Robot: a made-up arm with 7 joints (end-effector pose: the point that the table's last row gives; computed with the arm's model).
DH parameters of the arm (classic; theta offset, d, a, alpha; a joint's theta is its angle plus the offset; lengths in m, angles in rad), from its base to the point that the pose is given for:
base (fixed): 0.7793 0 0.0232 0
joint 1: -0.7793 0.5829 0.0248 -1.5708
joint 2: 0 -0.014 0.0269 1.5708
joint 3: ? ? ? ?
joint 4: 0 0.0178 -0.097 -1.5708
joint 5: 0 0.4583 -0.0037 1.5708
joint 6: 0 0.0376 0.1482 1.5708
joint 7: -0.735 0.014 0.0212 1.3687
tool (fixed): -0.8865 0.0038 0 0
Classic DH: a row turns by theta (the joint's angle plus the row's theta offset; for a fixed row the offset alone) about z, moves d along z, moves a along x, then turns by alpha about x.
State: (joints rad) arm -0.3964 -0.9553 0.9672 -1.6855 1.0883 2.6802 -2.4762
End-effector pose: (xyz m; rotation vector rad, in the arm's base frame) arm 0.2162 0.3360 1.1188 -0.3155 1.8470 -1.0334
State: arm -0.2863 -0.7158 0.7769 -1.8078 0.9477 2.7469 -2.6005
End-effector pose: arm 0.3532 0.2102 1.1028 -0.2014 1.9649 -1.1180
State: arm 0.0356 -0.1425 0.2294 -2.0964 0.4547 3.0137 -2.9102
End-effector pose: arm 0.5999 0.0287 0.8166 -0.3295 1.9577 -1.7814
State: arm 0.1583 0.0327 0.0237 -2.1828 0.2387 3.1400 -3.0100
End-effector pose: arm 0.6208 0.0090 0.7007 -0.5331 1.7327 -2.0481
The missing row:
joint 3: 0 0.2305 0.0253 1.5708
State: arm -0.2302 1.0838 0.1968 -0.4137 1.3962 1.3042 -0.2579
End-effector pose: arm 0.8539 -0.1230 0.7679 0.3454 -1.0644 -0.7891
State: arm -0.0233 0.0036 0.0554 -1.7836 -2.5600 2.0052 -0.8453
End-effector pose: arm 0.6880 0.0450 0.7473 1.1210 0.3326 -2.5522
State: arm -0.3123 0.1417 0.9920 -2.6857 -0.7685 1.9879 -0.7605
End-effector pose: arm 0.3480 0.2647 0.3069 0.1443 -1.1978 1.9275
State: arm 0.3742 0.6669 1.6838 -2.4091 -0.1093 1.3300 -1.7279
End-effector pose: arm -0.1986 0.4107 0.4407 2.1321 0.4647 1.9433
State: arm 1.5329 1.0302 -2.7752 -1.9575 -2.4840 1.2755 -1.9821
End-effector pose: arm 0.2266 -0.1194 1.1405 -0.8693 1.3131 0.5746
